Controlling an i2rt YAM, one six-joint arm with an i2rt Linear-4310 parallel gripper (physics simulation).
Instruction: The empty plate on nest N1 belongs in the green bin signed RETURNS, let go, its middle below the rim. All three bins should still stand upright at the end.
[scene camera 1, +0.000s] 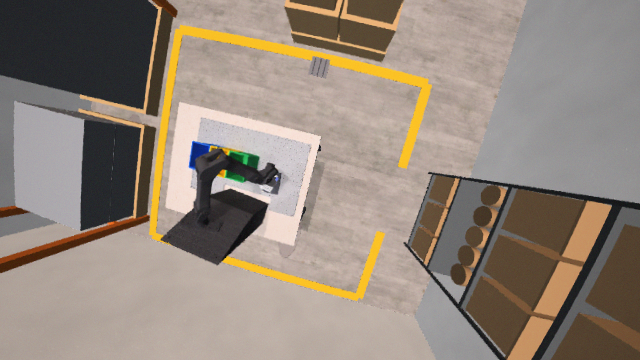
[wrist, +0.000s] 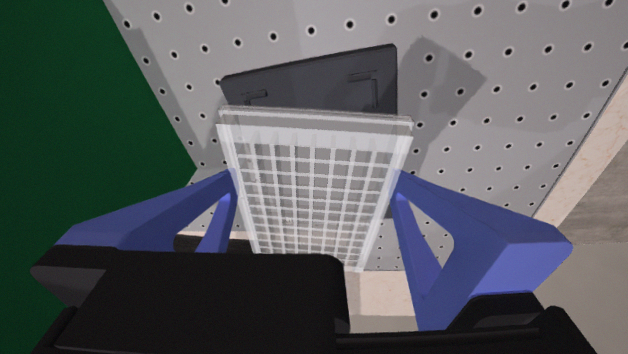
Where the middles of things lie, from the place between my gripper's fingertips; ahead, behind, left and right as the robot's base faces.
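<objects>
Gridded plate (wrist: 309, 181): my hand now 20 mm past it, 10 mm to the right of it. Counted from my hand, green bin (wrist: 91, 138): 10 mm above, 90 mm ahead, 180 mm to the left. Dark nest (wrist: 320, 82), from my hand: 70 mm below, 40 mm behind, 10 mm to the left. Going by their middles, of the things named here, gridded plate nearest to my hand, green bin farthest.
</objects>
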